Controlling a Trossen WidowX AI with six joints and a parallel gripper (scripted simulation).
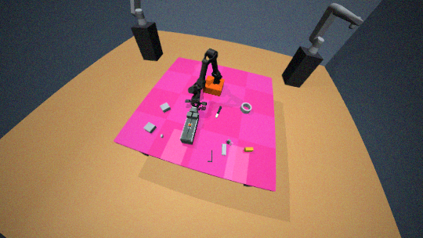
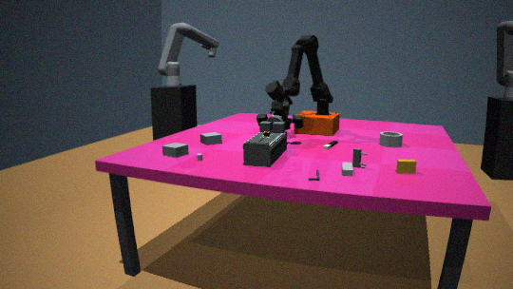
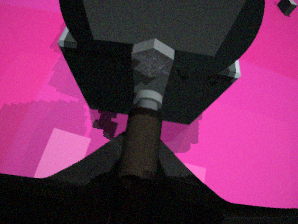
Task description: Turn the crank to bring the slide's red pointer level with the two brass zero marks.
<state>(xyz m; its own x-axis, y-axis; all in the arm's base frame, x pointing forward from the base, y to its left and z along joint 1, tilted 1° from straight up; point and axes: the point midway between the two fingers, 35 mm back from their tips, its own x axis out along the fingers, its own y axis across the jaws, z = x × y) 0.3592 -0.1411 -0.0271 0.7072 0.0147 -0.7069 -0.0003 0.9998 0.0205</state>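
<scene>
My gripper tip is now 20 mm past the dark crank handle and 30 mm below it. Round my gripper tip: small cube: 270 mm ahead, 210 mm to the right, 20 mm below; then black-and-white stick: 50 mm behind, 210 mm to the left, 30 mm below; then red pointer: 160 mm ahead, 50 mm above.
</scene>
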